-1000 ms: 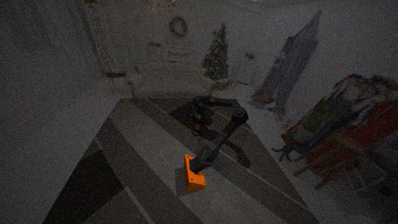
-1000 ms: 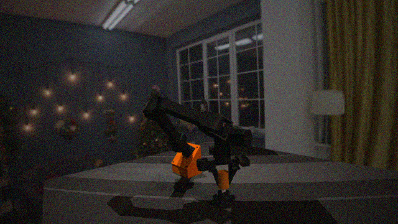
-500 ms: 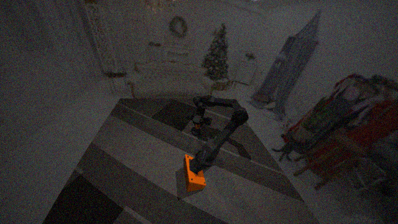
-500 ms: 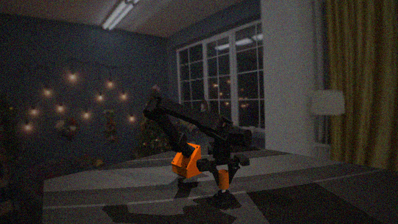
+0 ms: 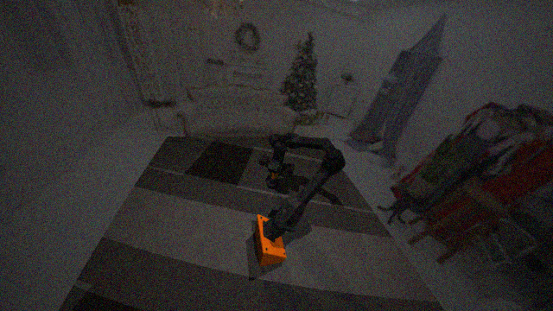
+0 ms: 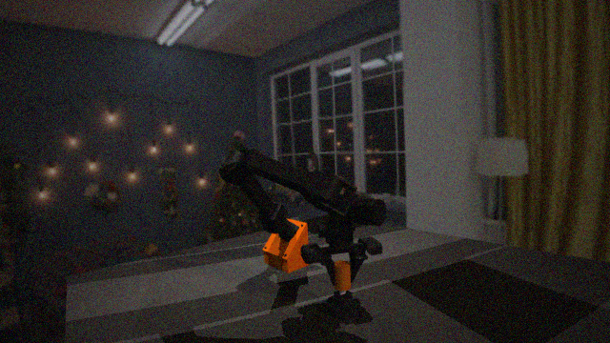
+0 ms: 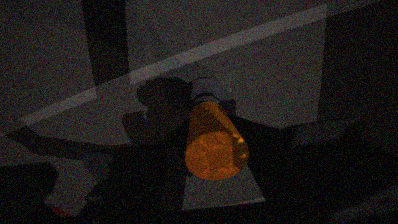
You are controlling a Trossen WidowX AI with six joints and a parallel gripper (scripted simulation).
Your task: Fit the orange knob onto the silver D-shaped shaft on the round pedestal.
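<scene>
Right now the orange knob is 30 mm above my gripper tip. From my gripper tip the other things lie so: round pedestal: 40 mm below.
</scene>
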